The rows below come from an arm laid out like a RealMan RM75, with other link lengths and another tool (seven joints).
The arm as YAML. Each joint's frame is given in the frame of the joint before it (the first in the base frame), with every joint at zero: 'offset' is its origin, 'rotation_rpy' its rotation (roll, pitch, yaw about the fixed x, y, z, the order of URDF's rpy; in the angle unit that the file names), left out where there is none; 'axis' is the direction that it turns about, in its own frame. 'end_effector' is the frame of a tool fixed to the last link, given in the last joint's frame.
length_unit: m
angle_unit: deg
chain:
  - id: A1
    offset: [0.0, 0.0, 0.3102]
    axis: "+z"
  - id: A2
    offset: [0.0, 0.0, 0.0]
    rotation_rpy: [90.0, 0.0, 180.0]
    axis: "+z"
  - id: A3
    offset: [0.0, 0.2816, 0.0]
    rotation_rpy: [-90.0, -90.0, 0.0]
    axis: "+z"
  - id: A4
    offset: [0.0, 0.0, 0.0]
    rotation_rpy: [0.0, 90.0, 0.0]
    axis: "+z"
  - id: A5
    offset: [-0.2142, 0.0, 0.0]
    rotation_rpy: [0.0, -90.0, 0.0]
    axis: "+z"
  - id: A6
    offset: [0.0, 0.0, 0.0]
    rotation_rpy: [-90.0, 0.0, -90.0]
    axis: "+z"
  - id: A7
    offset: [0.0, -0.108, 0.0]
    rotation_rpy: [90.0, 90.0, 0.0]
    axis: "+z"
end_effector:
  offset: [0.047, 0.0, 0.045]
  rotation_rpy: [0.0, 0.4, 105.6]
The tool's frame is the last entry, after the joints.
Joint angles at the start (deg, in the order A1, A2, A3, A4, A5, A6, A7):
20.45 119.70 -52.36 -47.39 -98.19 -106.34 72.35
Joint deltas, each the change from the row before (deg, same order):
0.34 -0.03 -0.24 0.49 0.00 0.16 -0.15
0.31 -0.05 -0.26 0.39 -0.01 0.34 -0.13
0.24 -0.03 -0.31 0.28 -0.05 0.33 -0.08
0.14 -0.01 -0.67 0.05 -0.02 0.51 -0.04
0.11 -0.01 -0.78 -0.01 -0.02 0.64 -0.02
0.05 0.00 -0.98 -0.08 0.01 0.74 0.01
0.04 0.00 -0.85 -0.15 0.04 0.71 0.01
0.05 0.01 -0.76 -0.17 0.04 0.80 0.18
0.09 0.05 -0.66 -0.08 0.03 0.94 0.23
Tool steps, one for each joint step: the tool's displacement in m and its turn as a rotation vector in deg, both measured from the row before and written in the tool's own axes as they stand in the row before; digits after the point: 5 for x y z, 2 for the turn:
0.00007 -0.00078 0.00217 -0.28 0.10 0.06
-0.00007 -0.00123 0.00176 -0.07 0.17 0.01
0.00019 -0.00098 0.00173 -0.07 0.25 0.03
0.00043 -0.00080 0.00236 -0.08 0.50 -0.04
0.00057 -0.00095 0.00247 0.00 0.59 -0.06
0.00090 -0.00081 0.00284 -0.01 0.70 -0.04
0.00040 -0.00086 0.00235 0.08 0.60 -0.13
0.00027 -0.00123 0.00209 0.22 0.54 0.01
0.00035 -0.00170 0.00215 0.38 0.44 0.12

